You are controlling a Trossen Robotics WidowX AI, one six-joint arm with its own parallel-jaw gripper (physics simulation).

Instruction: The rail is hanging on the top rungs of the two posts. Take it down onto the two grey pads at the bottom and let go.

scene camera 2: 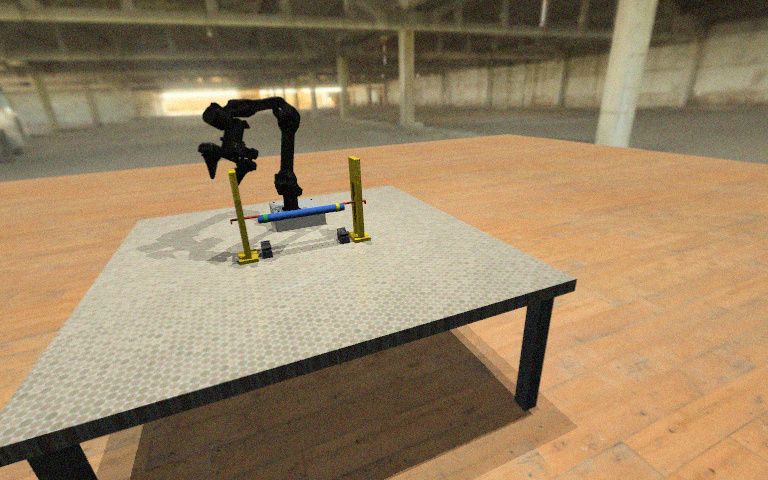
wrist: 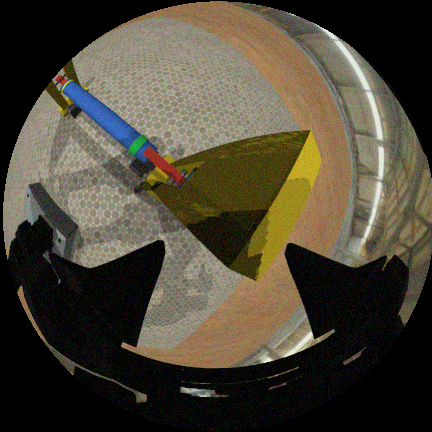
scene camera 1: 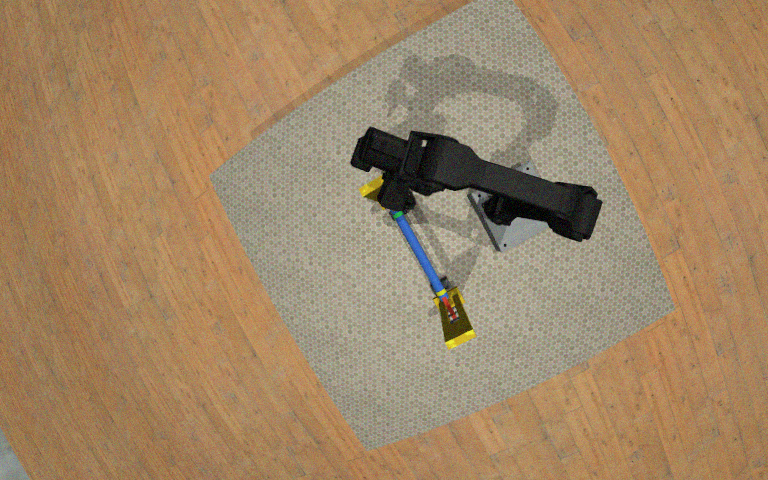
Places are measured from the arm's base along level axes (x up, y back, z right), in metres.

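Pixels of known places: gripper, fingertip midpoint: (scene camera 2: pixel 224 183) (scene camera 1: pixel 383 169); arm's base, link origin: (scene camera 2: pixel 291 209) (wrist: pixel 44 233) (scene camera 1: pixel 495 207).
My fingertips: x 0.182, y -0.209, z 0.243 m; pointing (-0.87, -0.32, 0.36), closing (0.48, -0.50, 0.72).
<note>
Ahead of a thing's pixels: the offset from my fingertips to its top centre. Level surfaces: height alone.
The blue rail {dx -0.111, dy -0.051, dz -0.225 m} (scene camera 1: pixel 419 251) (scene camera 2: pixel 303 213) (wrist: pixel 105 117) hangs across the posts, well above the table. Its red ends reach into the posts, with a green band at one end and a yellow band at the other. The green-end yellow post {dx +0.043, dy -0.035, dz -0.026 m} (scene camera 1: pixel 370 187) (scene camera 2: pixel 240 210) (wrist: pixel 240 190) and the yellow-end post {dx +0.043, dy -0.067, dz -0.424 m} (scene camera 1: pixel 456 327) (scene camera 2: pixel 355 186) stand upright. Two dark grey pads {dx -0.213, dy -0.040, dz -0.088 m} (scene camera 2: pixel 266 249) {dx -0.213, dy -0.062, dz -0.363 m} (scene camera 2: pixel 343 235) lie beside the post feet, below the rail. My gripper (scene camera 2: pixel 225 177) (wrist: pixel 227 249) is open and empty, near the green-end post's top; its exact distance is unclear. The arm hides the fingers in scene camera 1.
The arm's grey base plate (scene camera 1: pixel 523 234) (scene camera 2: pixel 300 222) stands behind the rail in scene camera 2. The black arm arches high from it toward the green-end post. The tiled table {dx -0.257 m} (scene camera 1: pixel 317 271) (scene camera 2: pixel 226 328) has a dark front edge and stands on a wooden floor.
</note>
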